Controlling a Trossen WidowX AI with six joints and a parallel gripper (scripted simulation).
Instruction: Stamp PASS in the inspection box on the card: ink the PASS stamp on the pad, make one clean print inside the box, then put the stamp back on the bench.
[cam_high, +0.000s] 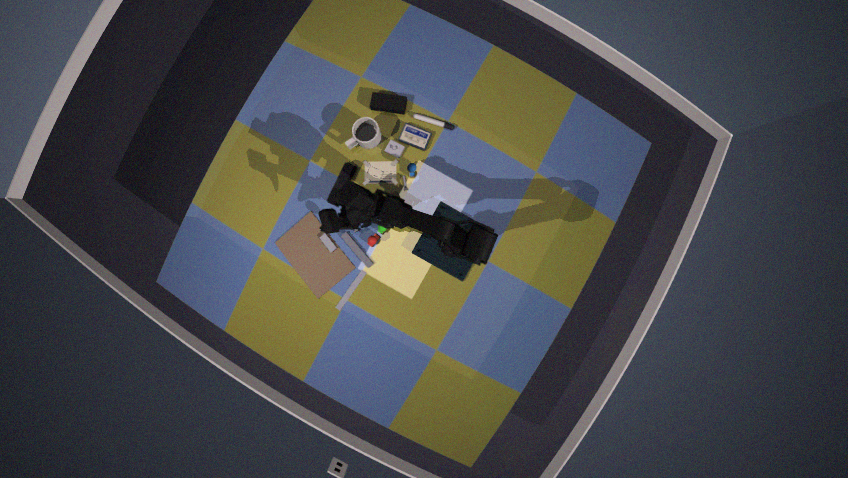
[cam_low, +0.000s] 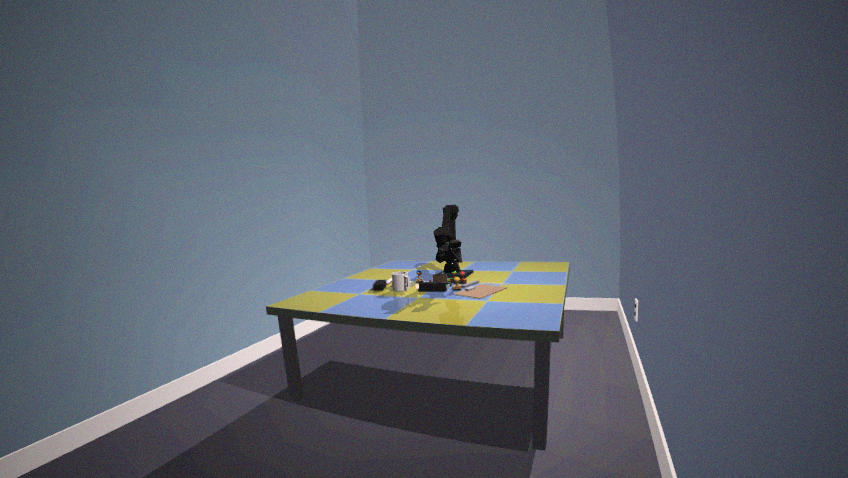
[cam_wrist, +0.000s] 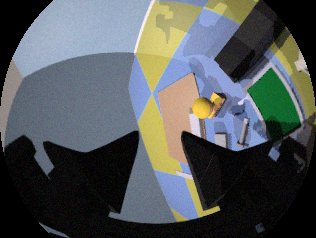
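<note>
Right now my gripper tip is 12 cm past the green-knobbed stamp, 10 cm to the left of it and 10 cm above it. Also, from my gripper tip: green ink pad: 11 cm to the right, 11 cm below, 2 cm behind; then red-knobbed stamp: 12 cm behind, 10 cm below, 5 cm to the right; then yellow-knob stamp: 10 cm below, 2 cm to the right, 2 cm ahead.
</note>
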